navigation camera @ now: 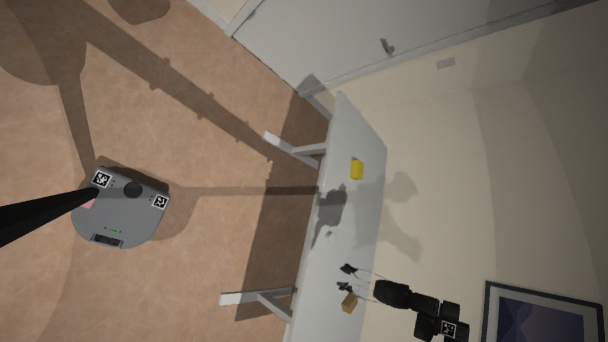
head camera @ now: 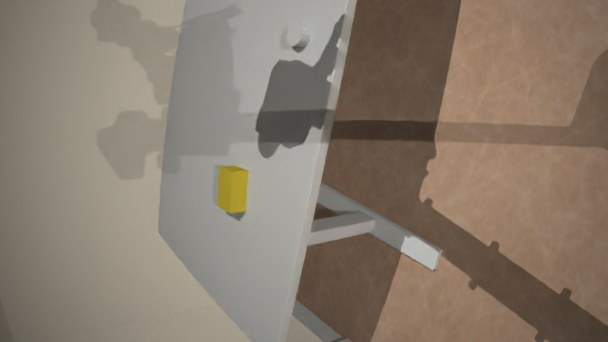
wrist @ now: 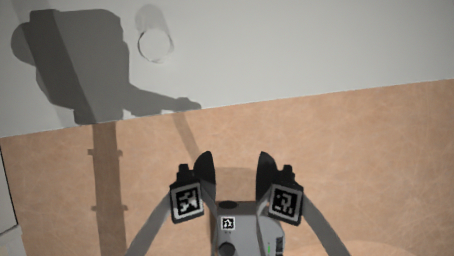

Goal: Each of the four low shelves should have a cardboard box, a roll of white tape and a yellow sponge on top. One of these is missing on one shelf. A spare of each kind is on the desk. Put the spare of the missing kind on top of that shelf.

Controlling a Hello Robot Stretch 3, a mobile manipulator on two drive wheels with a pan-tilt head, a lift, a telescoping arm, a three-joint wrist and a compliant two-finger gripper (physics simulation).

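Pixels of known places: gripper, fingertip midpoint: [navigation camera: 339, 275] [wrist: 234, 168]; robot's base at its link origin: [navigation camera: 132, 189] [wrist: 228, 230].
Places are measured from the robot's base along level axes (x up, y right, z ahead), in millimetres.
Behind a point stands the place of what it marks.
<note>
A yellow sponge [head camera: 232, 190] @(z 490, x 762, y 799 mm) [navigation camera: 356, 170] @(z 487, x 758, y 800 mm) stands on the white desk [head camera: 260, 255] @(z 610, x 720, y 691 mm) [navigation camera: 351, 135] @(z 681, x 721, y 733 mm) [wrist: 300, 50] @(z -133, x 721, y 737 mm), toward one end. A roll of white tape [head camera: 304, 35] @(z 98, x 737, y 718 mm) [navigation camera: 328, 233] @(z 121, x 731, y 724 mm) [wrist: 171, 46] @(z 77, x 737, y 741 mm) lies on the desk near its long open edge, beside the robot's shadow. A brown cardboard box [navigation camera: 349, 303] @(z -207, x 760, y 1064 mm) is on the desk in the navigation view, close to the fingers in that picture. My gripper [navigation camera: 346, 278] @(z -21, x 909, y 590 mm) [wrist: 234, 168] @(z -21, x 909, y 590 mm) is open and empty. It hangs high; in the wrist view floor and the robot's base show between and beyond its fingers. The low shelves do not show.
The robot's base [navigation camera: 125, 217] @(z -120, x 160, y 23 mm) [wrist: 242, 225] @(z -66, x 160, y 121 mm) stands on the brown floor, in front of the desk's long side. Desk feet [head camera: 422, 252] [navigation camera: 240, 297] stick out over the floor. A wall with a framed picture [navigation camera: 545, 322] @(z -48, x 1641, y 1436 mm) runs behind the desk. A grey door [navigation camera: 310, 45] @(z 1290, x 460, y 390 mm) is past the sponge's end.
</note>
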